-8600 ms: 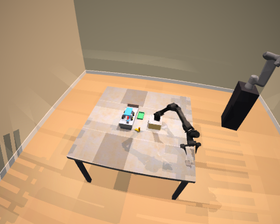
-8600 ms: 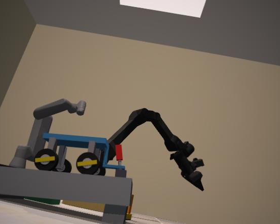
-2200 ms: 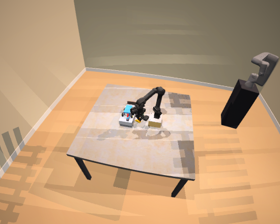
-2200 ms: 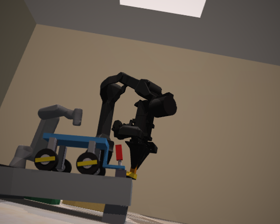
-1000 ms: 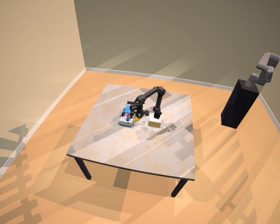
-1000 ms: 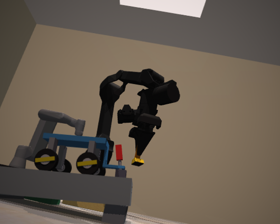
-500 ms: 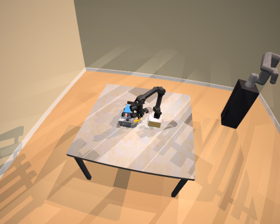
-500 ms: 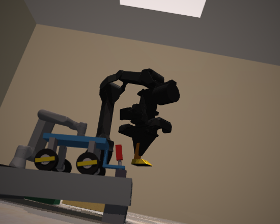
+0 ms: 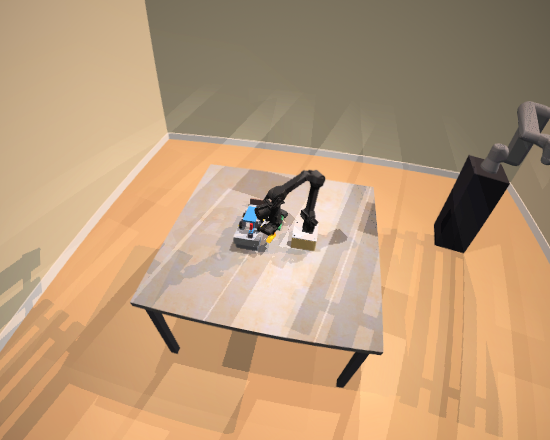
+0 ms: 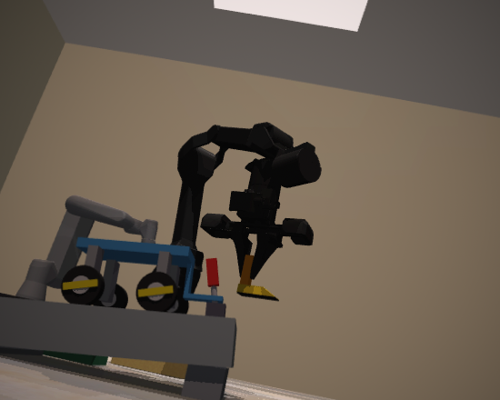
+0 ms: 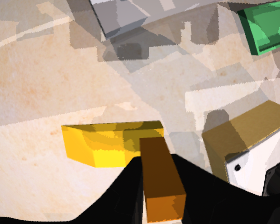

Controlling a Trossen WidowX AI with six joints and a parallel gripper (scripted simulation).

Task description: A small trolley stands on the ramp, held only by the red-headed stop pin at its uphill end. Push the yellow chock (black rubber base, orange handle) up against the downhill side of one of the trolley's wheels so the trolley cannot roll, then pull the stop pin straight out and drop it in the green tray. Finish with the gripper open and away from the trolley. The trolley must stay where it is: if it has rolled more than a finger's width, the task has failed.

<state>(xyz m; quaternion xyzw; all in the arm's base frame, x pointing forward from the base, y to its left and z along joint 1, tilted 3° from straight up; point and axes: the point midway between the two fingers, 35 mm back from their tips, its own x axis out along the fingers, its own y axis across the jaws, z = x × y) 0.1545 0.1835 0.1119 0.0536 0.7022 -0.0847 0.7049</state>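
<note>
My gripper tip is now 140 mm short of the stop pin, 50 mm above it and 10 mm to the left of it. Also, from my gripper tip: green tray 240 mm to the right, 180 mm below, 70 mm ahead; blue trolley 180 mm ahead, 100 mm to the right, 60 mm below; grey ramp 180 mm ahead, 130 mm below, 110 mm to the right.
</note>
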